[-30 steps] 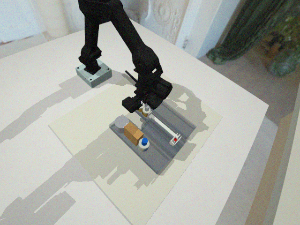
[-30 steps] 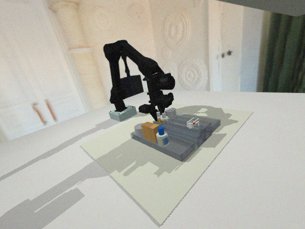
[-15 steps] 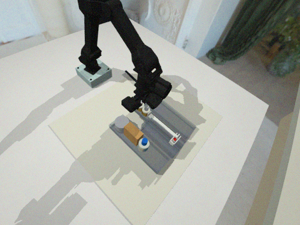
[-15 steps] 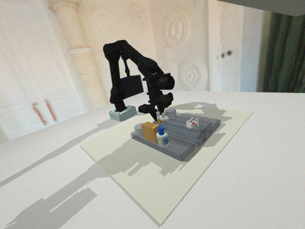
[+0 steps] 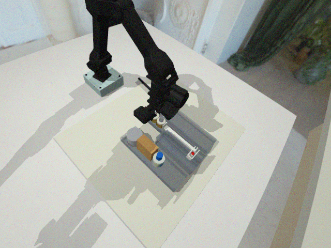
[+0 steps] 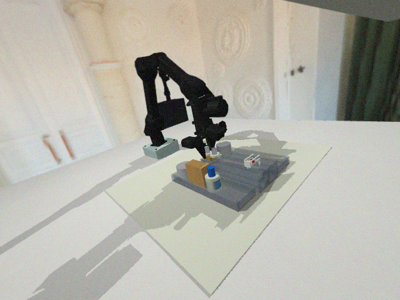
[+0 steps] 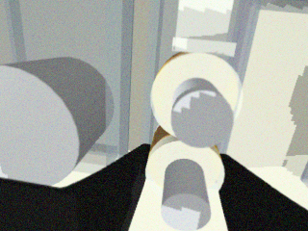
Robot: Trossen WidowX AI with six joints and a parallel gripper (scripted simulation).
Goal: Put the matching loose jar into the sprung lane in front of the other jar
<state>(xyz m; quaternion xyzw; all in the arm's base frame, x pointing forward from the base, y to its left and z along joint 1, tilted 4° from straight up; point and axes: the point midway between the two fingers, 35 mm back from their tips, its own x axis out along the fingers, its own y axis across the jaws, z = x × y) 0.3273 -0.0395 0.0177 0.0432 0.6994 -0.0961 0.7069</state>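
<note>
Now: the white pusher plate 14 cm ahead of my gripper tip, 6 cm to the right of it and 2 cm above it. Round my gripper tip: blue-capped jar (15 cm to the right, 12 cm ahead, 2 cm above); then orange-brown box (14 cm to the right, 6 cm ahead, 1 cm above); then grey sprung lane (14 cm ahead, 5 cm to the right, 1 cm below).
</note>
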